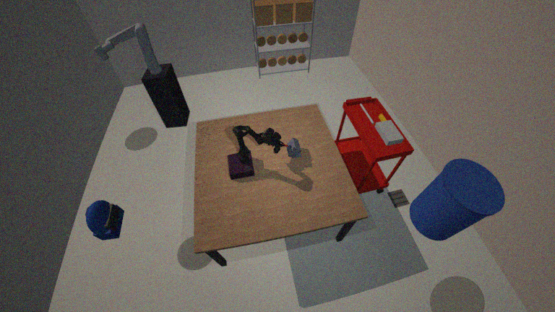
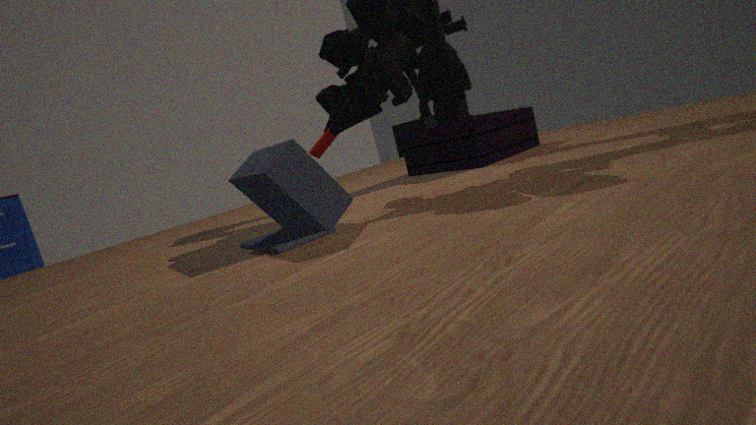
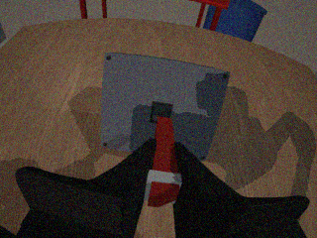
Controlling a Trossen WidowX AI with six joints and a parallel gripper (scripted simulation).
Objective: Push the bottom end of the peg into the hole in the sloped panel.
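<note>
Now: the sloped panel 8 cm ahead of my gripper tip, 1 cm to the left of it and 6 cm below it. Also, from my gripper tip: red peg 2 cm behind, 1 cm above.
</note>
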